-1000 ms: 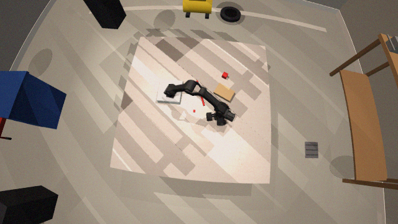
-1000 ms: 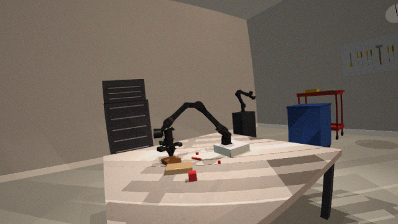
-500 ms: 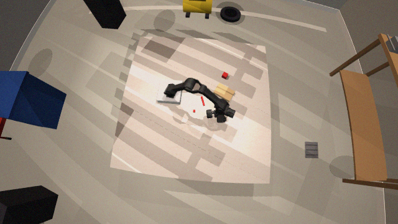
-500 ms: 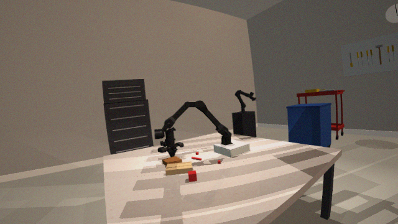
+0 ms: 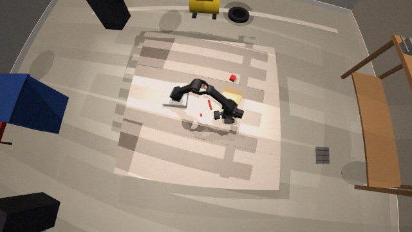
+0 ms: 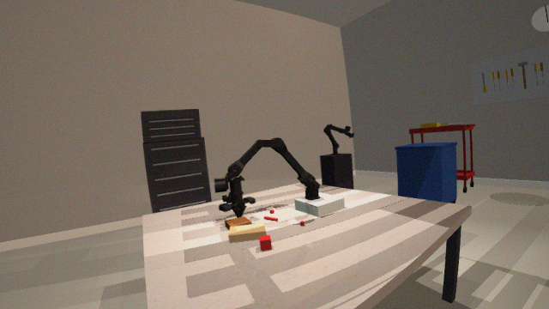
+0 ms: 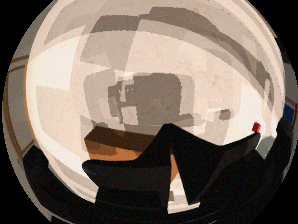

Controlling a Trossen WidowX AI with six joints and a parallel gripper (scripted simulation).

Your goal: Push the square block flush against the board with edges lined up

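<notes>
My gripper tip is now 20 mm short of the orange flat square, 70 mm to the right of it and 10 mm below it. Round my gripper tip: tan board (10 mm ahead, 190 mm to the left, 10 mm above); then thin red stick (140 mm behind, 70 mm to the left); then red square block (10 mm behind, 340 mm to the left, 10 mm above).
</notes>
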